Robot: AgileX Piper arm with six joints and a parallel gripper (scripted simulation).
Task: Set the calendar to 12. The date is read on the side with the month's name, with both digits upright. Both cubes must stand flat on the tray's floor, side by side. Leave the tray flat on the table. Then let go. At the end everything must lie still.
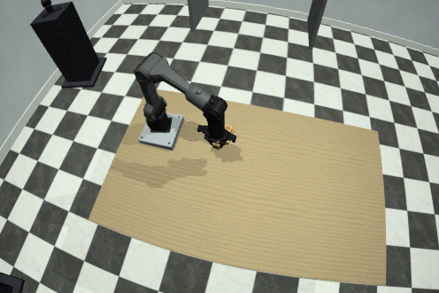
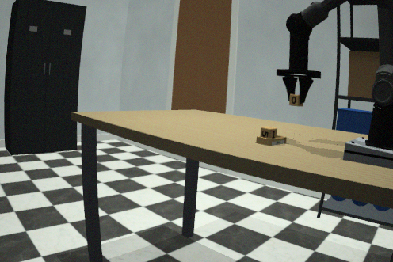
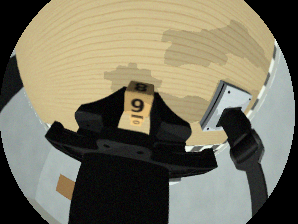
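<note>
Now: hand 30 mm short of the wooden tray, 110 mm to the right of it and 110 mm above it.
</note>
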